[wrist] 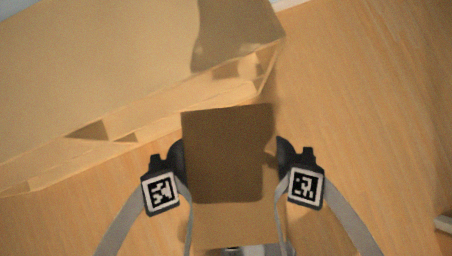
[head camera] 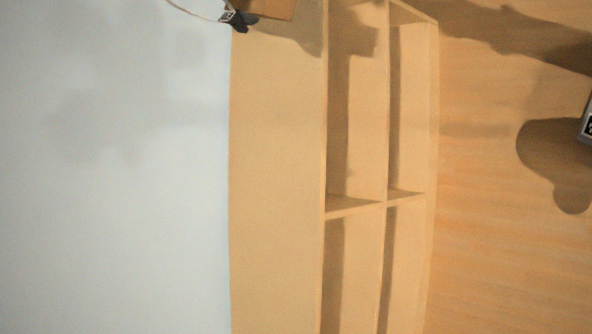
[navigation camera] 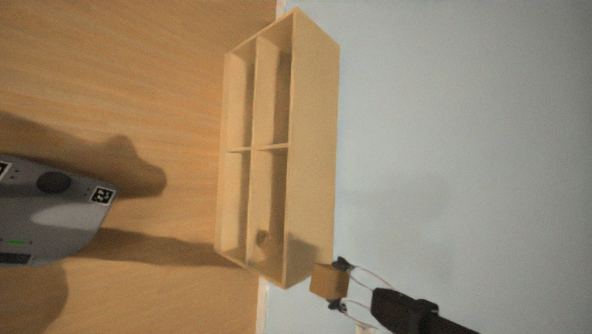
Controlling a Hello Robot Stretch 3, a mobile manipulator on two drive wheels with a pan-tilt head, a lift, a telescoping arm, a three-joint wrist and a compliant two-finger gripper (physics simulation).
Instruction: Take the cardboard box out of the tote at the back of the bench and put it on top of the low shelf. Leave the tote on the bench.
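Where they show: robot's base, link origin: (navigation camera: 54, 181).
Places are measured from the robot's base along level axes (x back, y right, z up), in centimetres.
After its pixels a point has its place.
Note:
The cardboard box (head camera: 272, 9) @[x 0.3, y 44.7, z 96.9 cm] (navigation camera: 327, 281) @[x 1.9, y 44.7, z 97.6 cm] (wrist: 225, 155) is a plain brown block held between the two fingertips. My gripper (navigation camera: 340, 284) @[x 2.1, y 50.5, z 95.2 cm] (wrist: 231, 156) @[x 2.1, y 50.5, z 95.2 cm] is shut on it, with a fingertip pad against each side. In the head camera view, one fingertip and part of the box show at the top edge. The low shelf (head camera: 275, 150) @[x -32.0, y 75.4, z 61.0 cm] (navigation camera: 312, 150) @[x -45.0, y 70.0, z 61.0 cm] (wrist: 100, 65) is a light wood unit with open compartments. The box hangs in the air by one end of the shelf top, and a shadow falls on that end. The gap between box and shelf is hard to judge. The tote does not show.
A pale blue wall (head camera: 100, 240) @[x -62.1, y 90.0, z 100.2 cm] (navigation camera: 475, 125) @[x -62.4, y 89.9, z 119.8 cm] runs along the shelf's back. My grey base (head camera: 586, 131) @[x -1.7, y 14.9, z 16.0 cm] (navigation camera: 75, 215) @[x 8.5, y 9.1, z 16.0 cm] is on the wood floor (head camera: 500, 260) @[x -50.1, y 24.4, z 0.0 cm] (navigation camera: 125, 75) @[x -52.0, y 1.0, z 0.1 cm] (wrist: 360, 100), apart from the shelf front. A pale bar end (wrist: 443, 223) shows at the wrist view's right edge.

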